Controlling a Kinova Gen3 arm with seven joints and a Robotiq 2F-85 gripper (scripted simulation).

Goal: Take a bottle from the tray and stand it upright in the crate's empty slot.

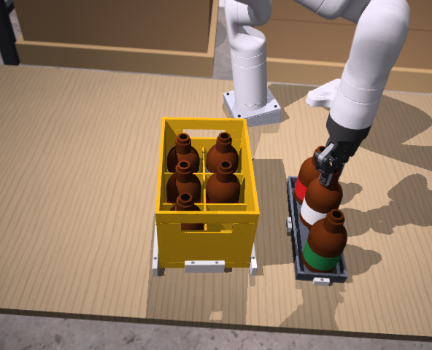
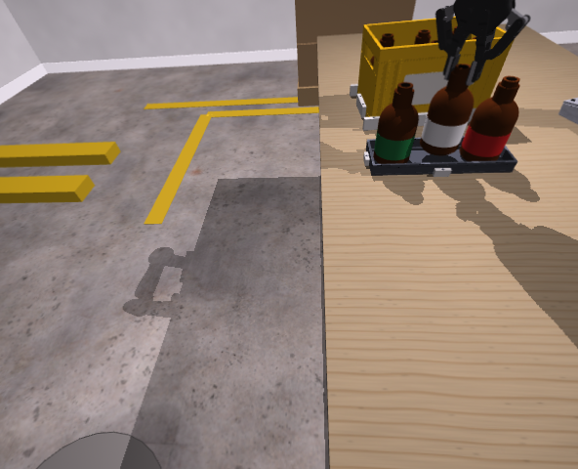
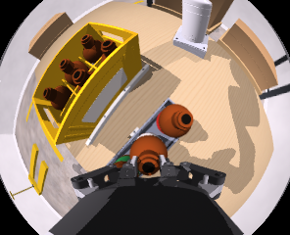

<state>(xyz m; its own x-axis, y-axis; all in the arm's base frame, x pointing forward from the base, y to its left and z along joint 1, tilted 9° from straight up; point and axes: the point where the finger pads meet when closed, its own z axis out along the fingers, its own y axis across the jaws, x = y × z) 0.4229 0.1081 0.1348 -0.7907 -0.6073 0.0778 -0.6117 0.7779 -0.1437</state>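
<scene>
Right now my hand is 9 cm past the red-labelled bottle, 1 cm to the right of it and 10 cm above it. From my hand the other things lie so: green-banded bottle 9 cm ahead, 1 cm to the right, 10 cm below; then tray 17 cm below; then yellow crate 4 cm behind, 24 cm to the right, 10 cm below.
</scene>
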